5 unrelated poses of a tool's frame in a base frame.
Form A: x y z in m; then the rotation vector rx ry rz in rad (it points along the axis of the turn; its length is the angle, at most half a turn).
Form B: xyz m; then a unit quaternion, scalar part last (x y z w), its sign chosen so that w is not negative. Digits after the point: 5 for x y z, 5 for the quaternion.
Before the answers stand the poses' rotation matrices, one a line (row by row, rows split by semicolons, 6 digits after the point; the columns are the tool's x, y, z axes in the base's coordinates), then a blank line. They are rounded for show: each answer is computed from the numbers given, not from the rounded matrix.
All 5 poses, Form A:
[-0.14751 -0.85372 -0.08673 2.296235 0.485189 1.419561]
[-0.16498 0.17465 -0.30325 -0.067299 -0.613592 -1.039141]
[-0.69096 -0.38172 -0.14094 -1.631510 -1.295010 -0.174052]
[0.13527 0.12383 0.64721 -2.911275 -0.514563 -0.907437]
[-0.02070 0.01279 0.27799 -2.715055 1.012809 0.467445]
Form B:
0.425173 0.083619 0.901241; 0.485500 -0.861425 -0.149117; 0.763883 0.500953 -0.406852
0.356283 0.822241 -0.443827; -0.785735 0.520699 0.333905; 0.505651 0.229766 0.831580
0.415246 0.795911 -0.440563; 0.651343 0.077967 0.754767; 0.635077 -0.600372 -0.486036
0.772565 0.327476 0.543969; 0.298695 -0.943459 0.143757; 0.560289 0.051419 -0.826699
0.714225 -0.664178 -0.220796; -0.598929 -0.743200 0.298225; -0.362170 -0.080759 -0.928607

[-0.14751 -0.85372 -0.08673 0.82059 0.17339 0.50730 0.19805]
[-0.16498 0.17465 -0.30325 -0.03164 -0.28846 -0.48852 0.82289]
[-0.69096 -0.38172 -0.14094 -0.67515 -0.53590 -0.07203 0.50179]
[0.13527 0.12383 0.64721 -0.94111 -0.16634 -0.29334 0.02453]
[-0.02070 0.01279 0.27799 -0.92006 0.34321 0.15840 0.10298]

